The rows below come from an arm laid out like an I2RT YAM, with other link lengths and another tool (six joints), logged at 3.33 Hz.
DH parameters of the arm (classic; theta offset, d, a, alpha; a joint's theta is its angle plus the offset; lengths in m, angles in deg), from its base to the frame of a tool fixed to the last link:
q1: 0 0.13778 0.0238 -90
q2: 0 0 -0.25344 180
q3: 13.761 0 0.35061 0
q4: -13.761 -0.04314 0.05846 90
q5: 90 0.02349 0 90
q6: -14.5 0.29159 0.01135 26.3
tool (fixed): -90 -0.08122 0 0
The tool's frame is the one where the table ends.
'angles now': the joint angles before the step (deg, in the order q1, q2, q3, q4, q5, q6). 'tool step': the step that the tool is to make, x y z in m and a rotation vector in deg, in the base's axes. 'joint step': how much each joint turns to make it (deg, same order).
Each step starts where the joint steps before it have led.
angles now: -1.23 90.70 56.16 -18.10 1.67 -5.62
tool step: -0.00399 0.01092 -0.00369 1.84 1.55 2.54
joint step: 0.00 0.36 0.44 -1.67 -2.96 -0.96
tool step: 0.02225 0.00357 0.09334 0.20 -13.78 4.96
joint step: -1.40 -12.38 -1.76 2.90 -4.78 -4.23
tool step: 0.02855 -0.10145 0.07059 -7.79 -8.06 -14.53
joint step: -6.32 0.85 7.03 2.63 10.72 -0.71
